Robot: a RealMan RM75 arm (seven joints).
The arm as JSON. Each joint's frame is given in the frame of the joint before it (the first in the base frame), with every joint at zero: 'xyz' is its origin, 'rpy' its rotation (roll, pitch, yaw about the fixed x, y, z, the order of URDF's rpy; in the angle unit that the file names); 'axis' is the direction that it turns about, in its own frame. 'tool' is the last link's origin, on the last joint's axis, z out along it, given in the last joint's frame.
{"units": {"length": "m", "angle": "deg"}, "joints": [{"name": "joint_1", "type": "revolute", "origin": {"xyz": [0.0, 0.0, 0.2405], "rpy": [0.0, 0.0, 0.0]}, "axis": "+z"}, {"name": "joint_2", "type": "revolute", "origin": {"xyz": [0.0, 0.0, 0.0], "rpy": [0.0, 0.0, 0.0]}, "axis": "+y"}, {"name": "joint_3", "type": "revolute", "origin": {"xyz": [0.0, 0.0, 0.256], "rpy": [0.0, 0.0, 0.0]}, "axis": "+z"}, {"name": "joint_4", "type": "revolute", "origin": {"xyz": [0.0, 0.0, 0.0], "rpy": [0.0, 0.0, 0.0]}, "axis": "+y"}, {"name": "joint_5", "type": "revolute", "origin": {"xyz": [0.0, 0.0, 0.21], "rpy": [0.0, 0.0, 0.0]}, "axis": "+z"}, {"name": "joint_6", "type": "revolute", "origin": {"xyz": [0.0, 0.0, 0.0], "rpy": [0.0, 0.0, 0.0]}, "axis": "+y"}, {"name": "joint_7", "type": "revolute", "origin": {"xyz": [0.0, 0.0, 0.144], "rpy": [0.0, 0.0, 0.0]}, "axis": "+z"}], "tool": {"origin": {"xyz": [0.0, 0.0, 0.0], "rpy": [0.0, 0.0, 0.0]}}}
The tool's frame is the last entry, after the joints.
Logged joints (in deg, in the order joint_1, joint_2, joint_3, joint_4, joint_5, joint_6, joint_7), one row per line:
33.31 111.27 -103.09 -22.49 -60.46 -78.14 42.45
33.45 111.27 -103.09 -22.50 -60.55 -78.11 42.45
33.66 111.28 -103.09 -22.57 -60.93 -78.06 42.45
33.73 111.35 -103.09 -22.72 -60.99 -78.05 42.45
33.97 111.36 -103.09 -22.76 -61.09 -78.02 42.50
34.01 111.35 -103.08 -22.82 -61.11 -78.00 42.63
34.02 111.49 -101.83 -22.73 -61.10 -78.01 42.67
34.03 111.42 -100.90 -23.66 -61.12 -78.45 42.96
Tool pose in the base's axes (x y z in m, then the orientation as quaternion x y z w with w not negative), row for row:
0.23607 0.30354 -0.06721 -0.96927 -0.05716 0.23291 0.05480
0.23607 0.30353 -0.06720 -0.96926 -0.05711 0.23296 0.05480
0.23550 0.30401 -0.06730 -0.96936 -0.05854 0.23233 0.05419
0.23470 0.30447 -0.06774 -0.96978 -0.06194 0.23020 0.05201
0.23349 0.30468 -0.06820 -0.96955 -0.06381 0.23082 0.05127
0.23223 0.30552 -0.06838 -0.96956 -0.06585 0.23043 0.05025
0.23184 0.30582 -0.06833 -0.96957 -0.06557 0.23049 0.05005
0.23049 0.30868 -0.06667 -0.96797 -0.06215 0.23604 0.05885
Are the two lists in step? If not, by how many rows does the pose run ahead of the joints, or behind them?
The pose runs 1 row behind the joints: the pose in row i belongs to the joints in row i - 1.
